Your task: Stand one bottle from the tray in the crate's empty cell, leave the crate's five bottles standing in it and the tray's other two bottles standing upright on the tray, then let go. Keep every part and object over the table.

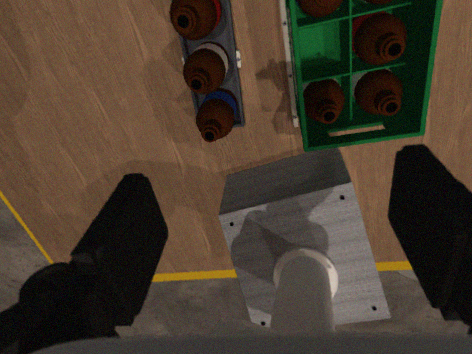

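Where they show: gripper, between the fingertips: (pixel 267 193); arm's base, origin of its link: (pixel 304 276).
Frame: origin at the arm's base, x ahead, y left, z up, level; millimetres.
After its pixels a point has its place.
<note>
My gripper (pixel 267 193) @(x 457, y 32, z 330 mm) is open and empty, its black fingers wide apart, on the near side of the tray and crate. The narrow grey tray (pixel 240 111) @(x 284, y 108, z -203 mm) at upper left holds three brown bottles in a row: one with a red band (pixel 192 17) @(x 482, y 140, z -74 mm) at the far end, one with a white band (pixel 204 70) @(x 402, y 144, z -98 mm) in the middle, and one with a blue band (pixel 216 117) @(x 314, y 141, z -107 mm) at the near end. The green crate (pixel 426 107) @(x 316, y -192, z -53 mm) at upper right holds several brown bottles (pixel 382 37) @(x 416, y -130, z -91 mm) (pixel 324 100) @(x 329, y -49, z -95 mm) (pixel 378 92) @(x 330, y -136, z -102 mm) (pixel 320 4) @(x 473, y -39, z -75 mm). Its empty cell (pixel 320 47) @(x 387, y -59, z -220 mm) is in the left column, beyond the near-left bottle. The crate's far end is cut off.
A grey metal block (pixel 300 225) @(x 97, y 2, z -44 mm) with a light grey post (pixel 302 305) stands between and below the fingers, near the crate's near end. A pale strip (pixel 290 75) @(x 348, y 0, z -198 mm) runs along the crate's left side. The wooden table (pixel 125 110) @(x 305, y 373, z -228 mm) ends near a yellow floor line (pixel 195 275) @(x -247, y 330, z -227 mm).
</note>
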